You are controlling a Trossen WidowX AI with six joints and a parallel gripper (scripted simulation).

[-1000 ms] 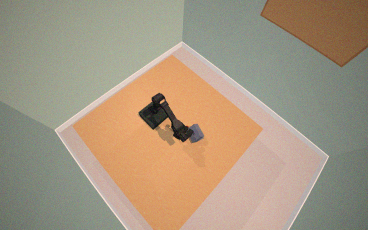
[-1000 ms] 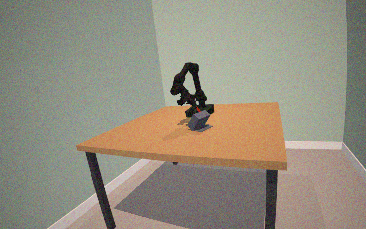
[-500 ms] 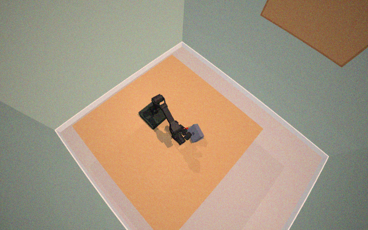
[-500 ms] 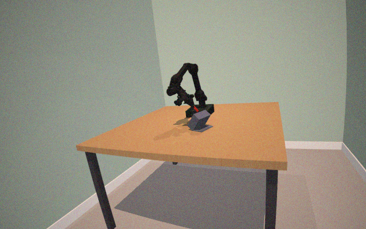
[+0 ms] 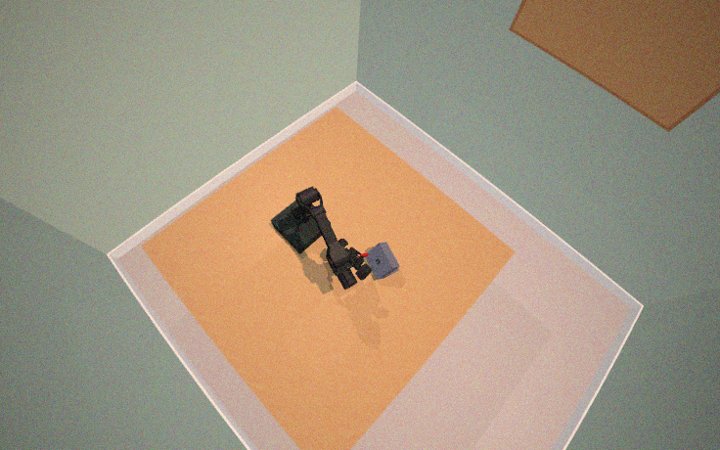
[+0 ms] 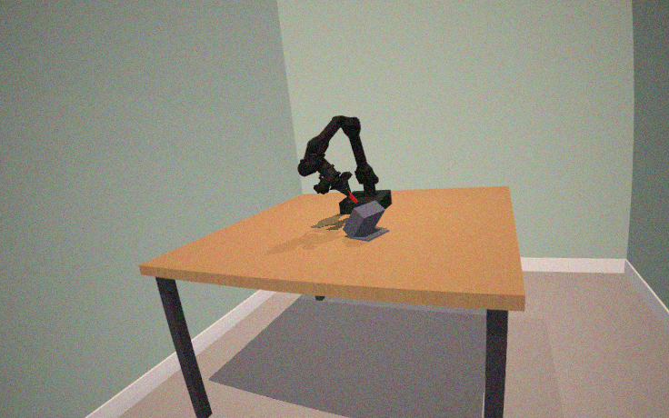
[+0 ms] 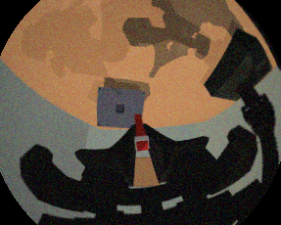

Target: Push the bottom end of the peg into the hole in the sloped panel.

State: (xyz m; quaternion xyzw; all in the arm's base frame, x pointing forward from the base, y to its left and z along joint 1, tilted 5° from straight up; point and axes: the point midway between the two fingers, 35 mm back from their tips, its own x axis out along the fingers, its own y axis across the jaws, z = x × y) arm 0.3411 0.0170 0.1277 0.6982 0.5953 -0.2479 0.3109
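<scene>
Right now my gripper tip is 80 mm above the grey-blue panel block, 70 mm to the right of it and 60 mm short of it. The rest, counted from my gripper tip: red peg (10 mm to the right, 10 mm above).
</scene>
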